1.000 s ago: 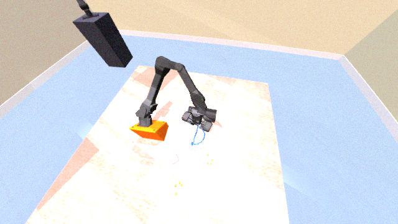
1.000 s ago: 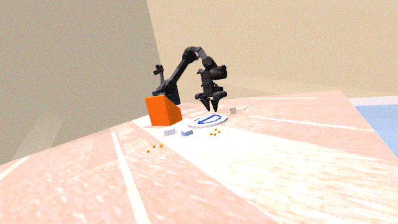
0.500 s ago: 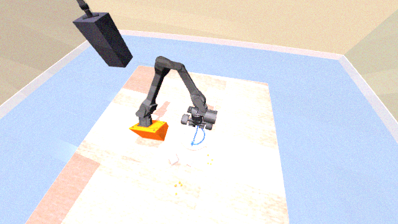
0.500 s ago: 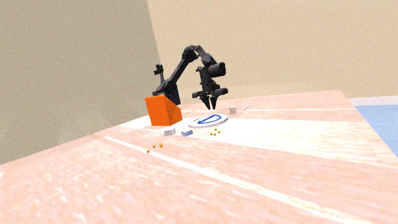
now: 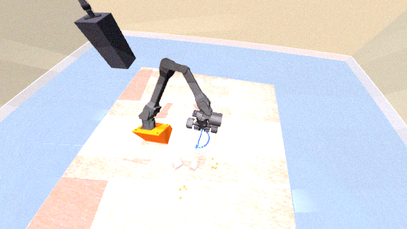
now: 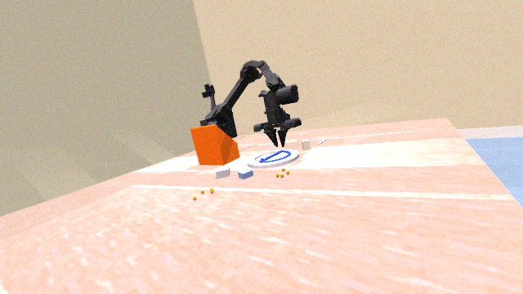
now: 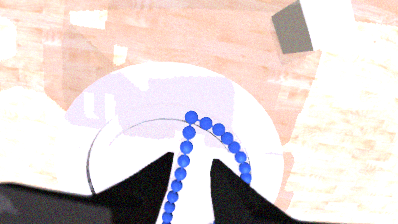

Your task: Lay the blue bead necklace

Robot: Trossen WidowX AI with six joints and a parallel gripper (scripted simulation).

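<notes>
Now: the round white bead board 20 mm behind my gripper tip, 40 mm to the right of it and 30 mm below it. Also, from my gripper tip: white block: 120 mm behind, 210 mm to the right, 30 mm below; then light blue cube: 20 mm behind, 210 mm to the right, 30 mm below; then beige cube: 70 mm ahead, 100 mm to the left, 20 mm below.
</notes>
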